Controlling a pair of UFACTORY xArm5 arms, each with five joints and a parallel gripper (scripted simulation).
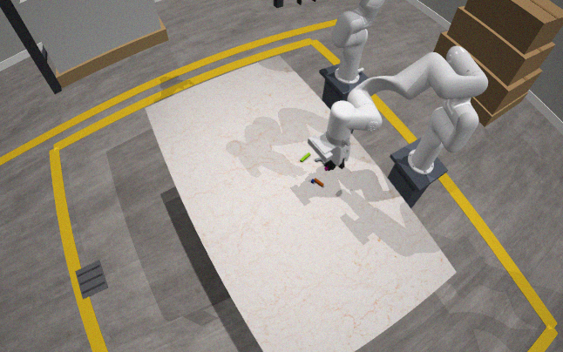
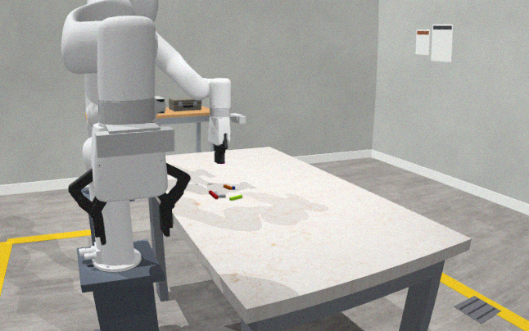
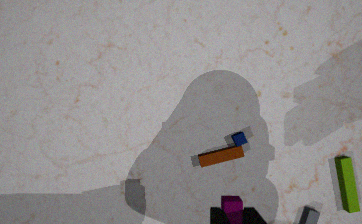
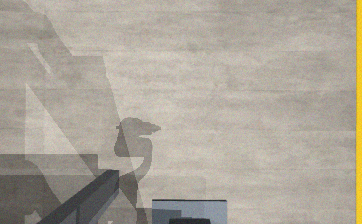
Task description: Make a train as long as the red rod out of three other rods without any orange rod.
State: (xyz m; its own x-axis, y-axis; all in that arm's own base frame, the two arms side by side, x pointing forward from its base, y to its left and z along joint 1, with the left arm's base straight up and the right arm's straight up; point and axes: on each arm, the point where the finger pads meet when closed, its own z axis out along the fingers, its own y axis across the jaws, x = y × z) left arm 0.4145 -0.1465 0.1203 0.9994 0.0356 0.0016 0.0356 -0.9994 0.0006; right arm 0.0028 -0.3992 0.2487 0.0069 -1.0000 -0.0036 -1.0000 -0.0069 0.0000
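Note:
The orange rod lies 3 cm ahead of my left hand, 1 cm to the right of it and 12 cm below it. The rest, counted from my left hand: red rod (5 cm behind, 7 cm to the right, 12 cm below); blue rod (5 cm ahead, 2 cm to the right, 12 cm below); magenta rod (1 cm ahead, 2 cm below).

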